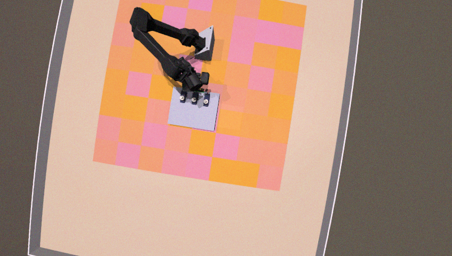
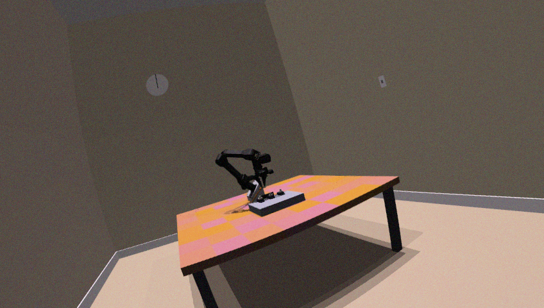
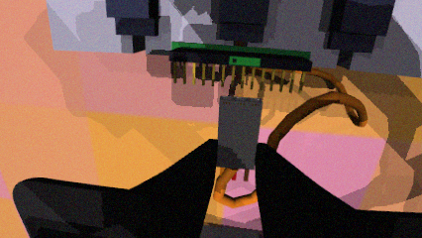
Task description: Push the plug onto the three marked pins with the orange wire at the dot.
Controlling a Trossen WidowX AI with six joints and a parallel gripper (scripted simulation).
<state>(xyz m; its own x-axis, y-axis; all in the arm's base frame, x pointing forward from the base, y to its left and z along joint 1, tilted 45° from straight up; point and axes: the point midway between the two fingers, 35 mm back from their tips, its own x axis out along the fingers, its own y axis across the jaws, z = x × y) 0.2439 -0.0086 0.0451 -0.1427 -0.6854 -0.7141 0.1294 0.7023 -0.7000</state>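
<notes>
Now: gripper tip 50 mm above the green band, 30 mm short of it and 10 mm to the left of it. Also, from my gripper tip: grey printed holder: 190 mm ahead, 100 mm below, 30 mm to the right; then black header strip: 60 mm below, 30 mm ahead; then dot: 50 mm below, 40 mm ahead.
</notes>
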